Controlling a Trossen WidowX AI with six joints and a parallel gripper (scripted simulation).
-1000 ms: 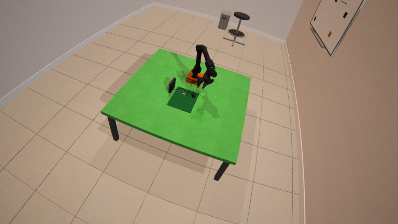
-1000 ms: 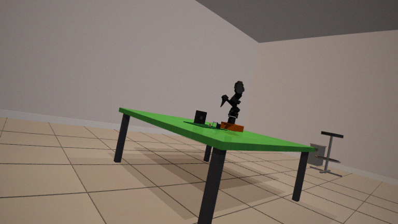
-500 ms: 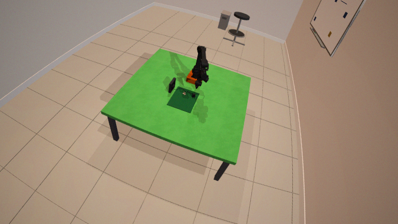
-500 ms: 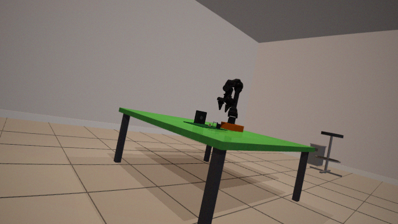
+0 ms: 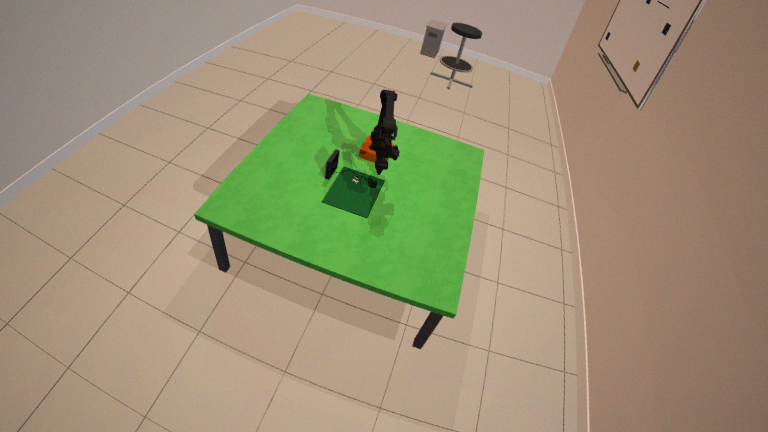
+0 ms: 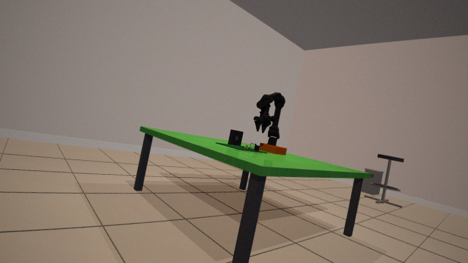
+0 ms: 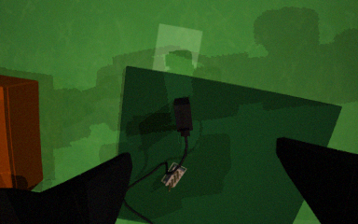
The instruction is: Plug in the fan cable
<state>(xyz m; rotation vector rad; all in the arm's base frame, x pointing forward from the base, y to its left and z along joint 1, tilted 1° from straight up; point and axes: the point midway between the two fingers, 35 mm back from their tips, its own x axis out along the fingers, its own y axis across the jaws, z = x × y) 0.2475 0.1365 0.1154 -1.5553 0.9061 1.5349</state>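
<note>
The dark fan plug is 1 cm behind my gripper tip, 1 cm to the right of it and 12 cm below it. From my gripper tip the other things lie so: black fan 4 cm ahead, 24 cm to the right, 8 cm below; then pale fan header 2 cm ahead, 11 cm to the right, 14 cm below; then dark green board 8 cm ahead, 7 cm to the right, 15 cm below.
</note>
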